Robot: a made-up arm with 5 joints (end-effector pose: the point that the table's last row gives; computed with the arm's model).
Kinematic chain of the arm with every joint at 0, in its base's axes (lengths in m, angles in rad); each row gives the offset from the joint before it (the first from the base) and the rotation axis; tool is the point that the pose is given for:
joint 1: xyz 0 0 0.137 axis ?
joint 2: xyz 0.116 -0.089 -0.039 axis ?
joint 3: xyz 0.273 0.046 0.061 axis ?
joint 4: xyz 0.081 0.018 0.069 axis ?
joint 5: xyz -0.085 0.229 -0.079 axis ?
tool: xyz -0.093 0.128 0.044
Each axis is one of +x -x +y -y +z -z.
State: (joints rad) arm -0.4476 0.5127 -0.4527 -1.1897 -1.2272
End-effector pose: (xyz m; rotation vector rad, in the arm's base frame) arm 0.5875 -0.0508 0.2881 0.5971 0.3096 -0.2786
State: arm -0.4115 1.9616 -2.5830 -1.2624 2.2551
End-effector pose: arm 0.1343 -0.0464 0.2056 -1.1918 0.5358 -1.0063
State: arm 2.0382 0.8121 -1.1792 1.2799 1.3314
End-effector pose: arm 0.0188 0.3740 0.4385 -0.7609 1.4845 2.0869
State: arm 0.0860 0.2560 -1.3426 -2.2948 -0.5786
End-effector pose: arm 0.5173 0.0970 -0.2461 -0.9813 1.0737 -1.1888
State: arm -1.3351 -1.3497 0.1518 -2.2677 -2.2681
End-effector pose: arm 0.1980 -0.5690 0.0185 -1.1990 0.7736 -1.0138
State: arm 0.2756 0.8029 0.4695 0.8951 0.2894
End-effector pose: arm 0.0809 0.1031 0.2061 0.7159 -0.5767 0.6315
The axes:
joint 1: +z
joint 2: +x
joint 3: -y
joint 4: +z
joint 5: -z

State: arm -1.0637 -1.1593 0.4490 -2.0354 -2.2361
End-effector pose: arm 0.3905 -0.4247 0.0384 -1.1636 0.3556 -0.4956
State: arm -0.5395 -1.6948 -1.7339 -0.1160 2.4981
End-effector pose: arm 0.2222 -0.3984 -0.1241 1.5962 0.3774 0.9958
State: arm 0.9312 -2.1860 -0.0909 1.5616 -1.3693
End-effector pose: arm 0.1122 0.3002 0.1724 1.3463 -2.2088 -1.2946
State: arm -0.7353 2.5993 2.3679 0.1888 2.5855
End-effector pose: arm -0.0252 -0.4554 0.1258 -0.8889 -0.2099 0.2186
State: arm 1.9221 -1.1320 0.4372 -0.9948 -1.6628
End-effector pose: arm -0.2942 0.3630 -0.1238 -0.9289 -1.3365 2.4198
